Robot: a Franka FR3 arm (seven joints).
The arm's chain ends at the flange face. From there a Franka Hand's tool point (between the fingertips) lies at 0.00 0.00 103.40 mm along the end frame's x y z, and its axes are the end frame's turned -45 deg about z.
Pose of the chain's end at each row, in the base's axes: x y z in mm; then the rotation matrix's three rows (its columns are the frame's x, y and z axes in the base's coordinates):
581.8 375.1 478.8; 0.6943 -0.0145 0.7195; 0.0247 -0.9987 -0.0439; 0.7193 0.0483 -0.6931
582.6 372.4 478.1; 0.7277 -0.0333 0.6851; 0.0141 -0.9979 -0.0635; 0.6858 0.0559 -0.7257
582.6 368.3 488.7; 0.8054 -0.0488 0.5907; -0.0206 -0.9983 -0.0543; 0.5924 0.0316 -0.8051
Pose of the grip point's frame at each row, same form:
656.2 370.6 407.1; 0.5012 0.4807 0.7195; 0.7237 -0.6887 -0.0439; 0.4745 0.5428 -0.6931
653.4 365.8 403.1; 0.5381 0.4910 0.6851; 0.7156 -0.6957 -0.0635; 0.4454 0.5245 -0.7257
643.7 362.7 405.5; 0.6040 0.5350 0.5907; 0.6913 -0.7205 -0.0543; 0.3965 0.4412 -0.8051

